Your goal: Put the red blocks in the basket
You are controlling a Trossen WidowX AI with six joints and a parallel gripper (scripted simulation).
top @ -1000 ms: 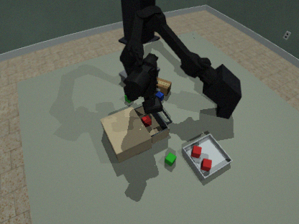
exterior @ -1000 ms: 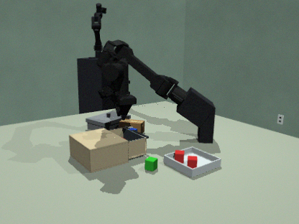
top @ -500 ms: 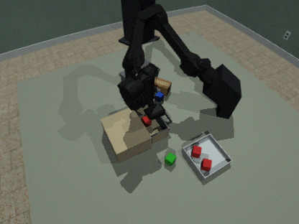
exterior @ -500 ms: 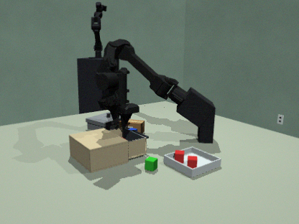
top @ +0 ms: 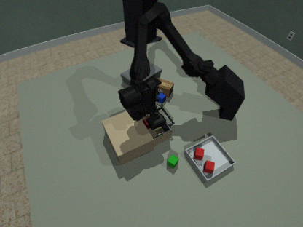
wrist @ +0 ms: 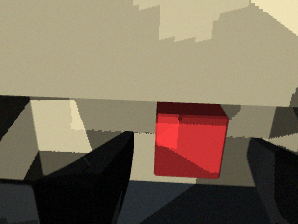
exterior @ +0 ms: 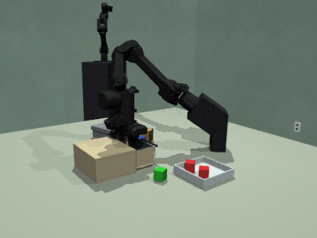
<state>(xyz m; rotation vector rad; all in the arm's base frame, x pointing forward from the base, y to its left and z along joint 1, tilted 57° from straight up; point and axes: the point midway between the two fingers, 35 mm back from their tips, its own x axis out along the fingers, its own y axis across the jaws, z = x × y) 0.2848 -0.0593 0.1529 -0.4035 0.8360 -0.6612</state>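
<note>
Now: hand 2 cm past the shallow tray, 29 cm to the right of it and 7 cm above it. Round my hand: blue block (17 cm behind, 4 cm to the right, 7 cm below); brown box (23 cm behind, 8 cm to the right, 5 cm below); tan drawer cabinet (7 cm ahead, 1 cm to the right, 5 cm below).
</note>
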